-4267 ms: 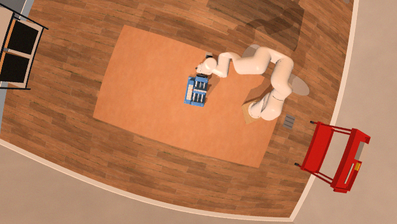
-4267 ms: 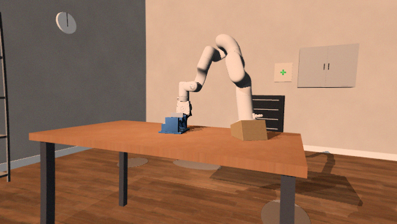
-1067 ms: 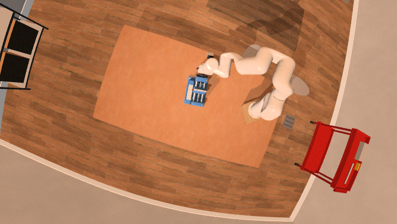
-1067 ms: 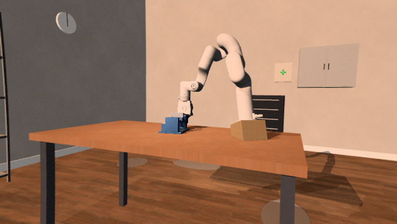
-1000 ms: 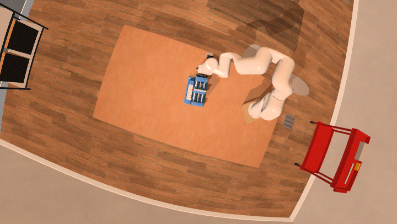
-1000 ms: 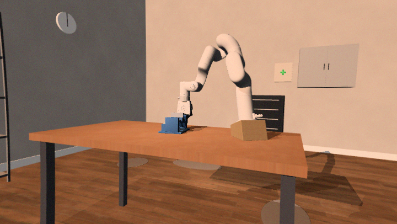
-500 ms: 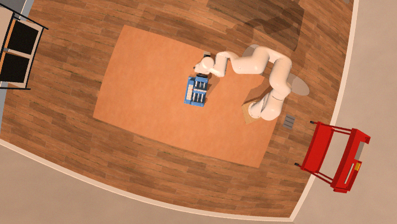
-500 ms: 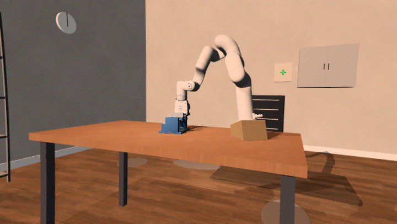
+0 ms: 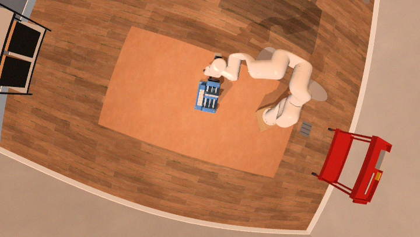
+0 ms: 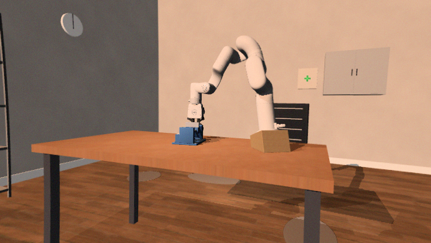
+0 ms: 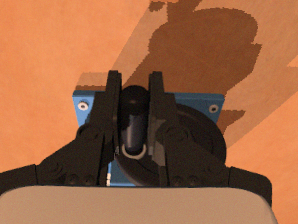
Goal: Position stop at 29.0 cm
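Now: the black handwheel 1 cm behind my hand, 2 cm to the left of it and 1 cm below it. Round my hand: stop block 2 cm behind, 15 cm to the left; black crank handle 1 cm to the left.
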